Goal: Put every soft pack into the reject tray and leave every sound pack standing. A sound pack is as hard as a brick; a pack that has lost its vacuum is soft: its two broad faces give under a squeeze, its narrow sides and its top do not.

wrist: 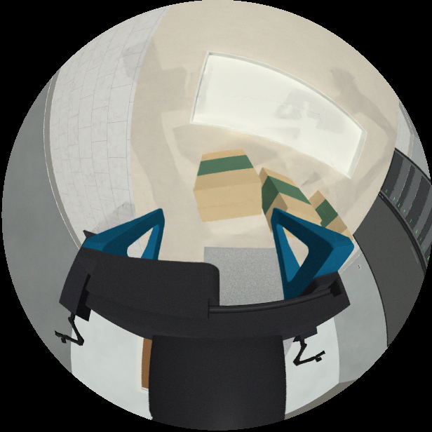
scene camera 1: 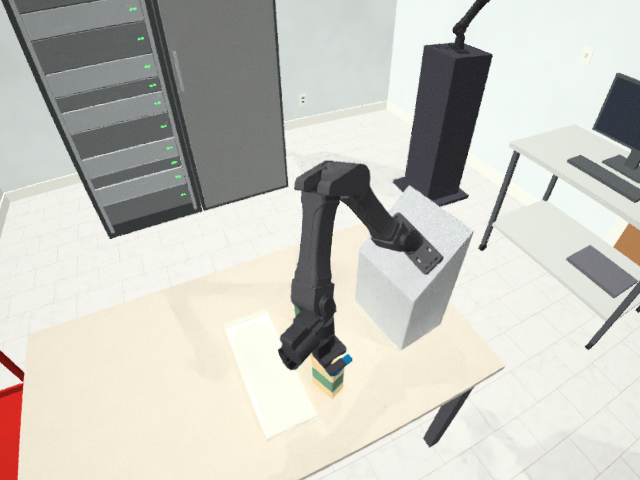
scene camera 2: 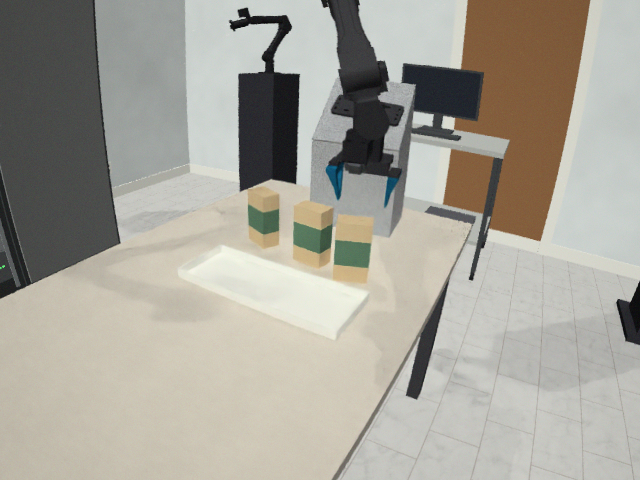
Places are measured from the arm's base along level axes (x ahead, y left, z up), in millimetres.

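Where they show: gripper, between the fingertips: [scene camera 1: 324, 360] [scene camera 2: 361, 202]; arm's base, origin of its link: [scene camera 1: 412, 242].
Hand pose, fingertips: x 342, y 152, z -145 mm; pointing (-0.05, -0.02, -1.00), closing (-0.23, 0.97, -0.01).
Things, the pixels of their centre, and the offset from my fingertips. Level surfaces: height alone.
- middle pack, middle of its body: [scene camera 2: 309, 228] dx -24, dy -134, dz -99 mm
- far left pack, middle of its body: [scene camera 2: 259, 210] dx -41, dy -297, dz -99 mm
- white reject tray, middle of its body: [scene camera 2: 268, 285] [scene camera 1: 266, 368] dx +128, dy -140, dz -178 mm
- table, height of its surface: dz -190 mm
Three tan packs with green bands stand upright in a row. The right pack in scene camera 2 [scene camera 2: 353, 250] [wrist: 227, 190] [scene camera 1: 327, 379] is nearest the table's edge. The middle pack [scene camera 2: 312, 235] [wrist: 283, 192] is hidden behind the arm in scene camera 1. The far left pack [scene camera 2: 263, 217] [wrist: 325, 212] shows a green sliver there. The white reject tray [scene camera 1: 268, 377] [scene camera 2: 273, 289] [wrist: 240, 95] lies beside the row and is empty. My gripper [scene camera 2: 361, 202] [wrist: 217, 213] is open and empty, above and behind the right and middle packs as scene camera 2 sees it. Softness cannot be seen.
The grey block [scene camera 1: 387, 304] [scene camera 2: 323, 149] [wrist: 250, 270] that bears the arm stands on the table behind the packs. The table [scene camera 1: 129, 387] [scene camera 2: 206, 387] ends close to the right pack's side. A server rack and a desk with a monitor [scene camera 2: 442, 93] stand away from the table.
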